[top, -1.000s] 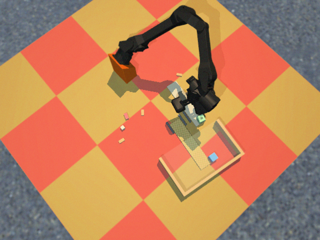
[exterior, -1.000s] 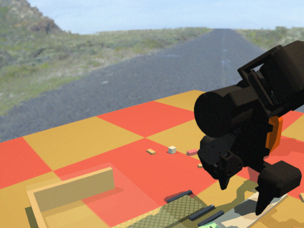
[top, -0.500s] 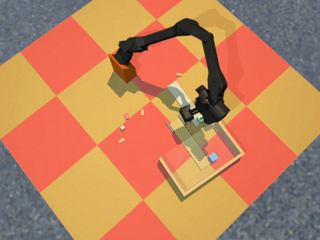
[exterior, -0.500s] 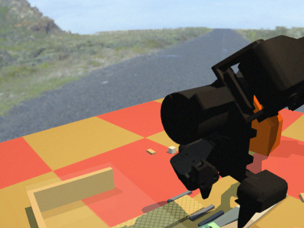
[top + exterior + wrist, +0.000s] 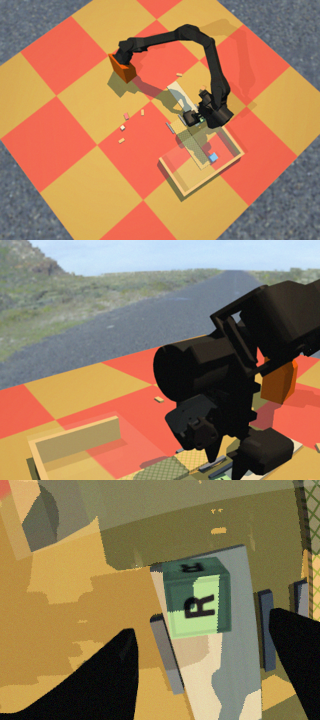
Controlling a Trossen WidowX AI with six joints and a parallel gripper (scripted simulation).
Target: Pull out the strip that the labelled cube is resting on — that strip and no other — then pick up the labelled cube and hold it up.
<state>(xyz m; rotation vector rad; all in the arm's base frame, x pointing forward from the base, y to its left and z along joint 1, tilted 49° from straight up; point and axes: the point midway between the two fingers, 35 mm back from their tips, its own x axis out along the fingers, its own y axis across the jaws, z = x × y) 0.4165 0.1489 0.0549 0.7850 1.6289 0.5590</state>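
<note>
Now: gripper tip 40 mm above the labelled cube.
</note>
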